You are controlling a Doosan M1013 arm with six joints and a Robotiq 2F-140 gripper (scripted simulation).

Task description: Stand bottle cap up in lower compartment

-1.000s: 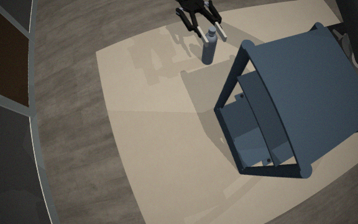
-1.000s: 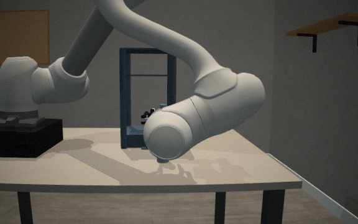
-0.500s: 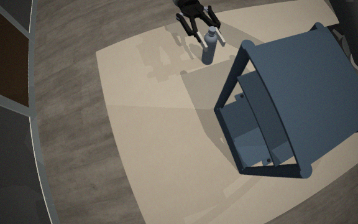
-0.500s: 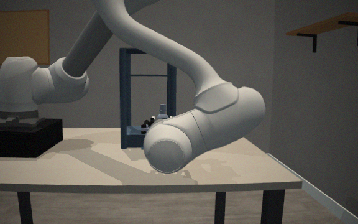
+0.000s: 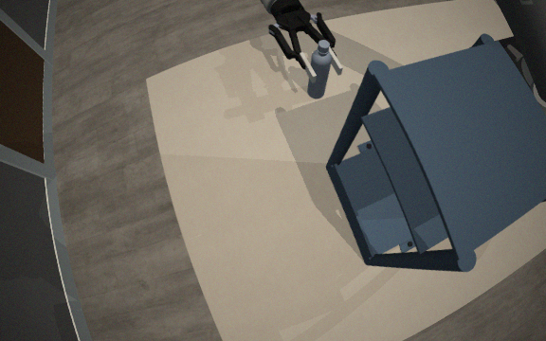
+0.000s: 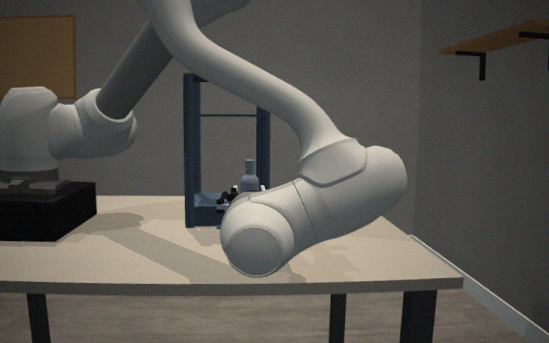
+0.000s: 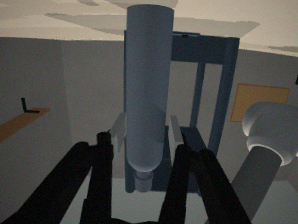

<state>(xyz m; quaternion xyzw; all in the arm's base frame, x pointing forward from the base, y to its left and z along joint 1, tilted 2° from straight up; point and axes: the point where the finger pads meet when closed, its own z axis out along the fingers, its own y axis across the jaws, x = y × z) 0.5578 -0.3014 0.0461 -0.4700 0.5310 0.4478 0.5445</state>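
Right now my hand is 1 cm past the shelving unit, 30 cm to the right of it and 8 cm below it.
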